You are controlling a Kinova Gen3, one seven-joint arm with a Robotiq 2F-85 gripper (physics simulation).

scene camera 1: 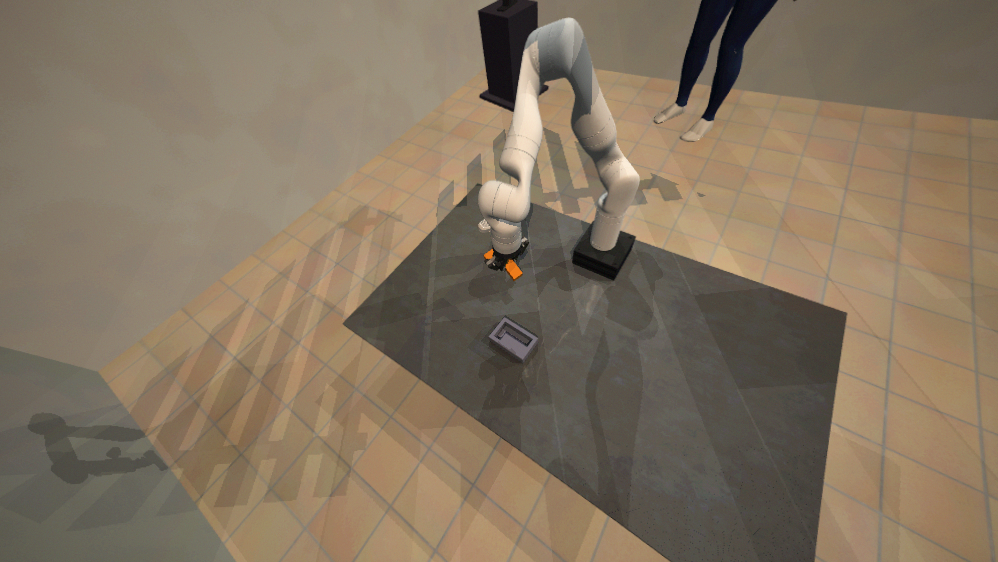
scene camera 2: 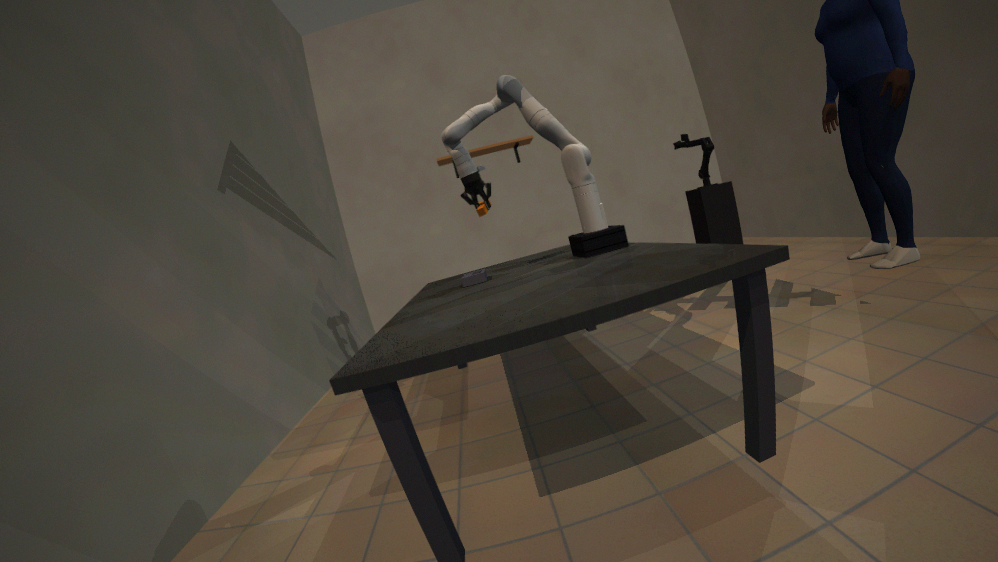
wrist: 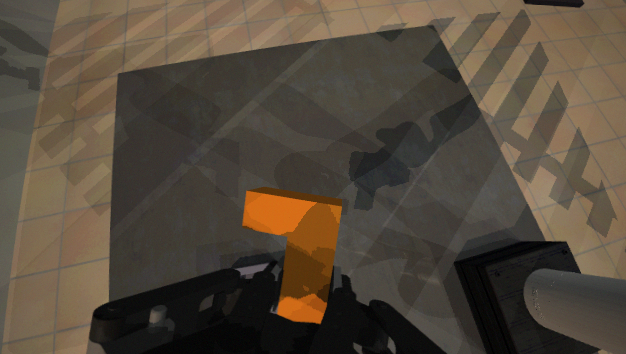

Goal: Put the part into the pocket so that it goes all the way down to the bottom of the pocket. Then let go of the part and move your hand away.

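The orange part is a chunky angular piece with an arm sticking out sideways at its far end in the wrist view. My gripper is shut on its stem and holds it high above the table. The grey-purple block with the pocket stands on the table, apart from the part. The pocket opens upward in scene camera 1; its floor is hard to make out. In the wrist view a small piece of the block shows behind the left finger; the rest is hidden.
The dark table carries the arm's black base. A person stands beyond the table. A black pedestal and a wall shelf are farther back.
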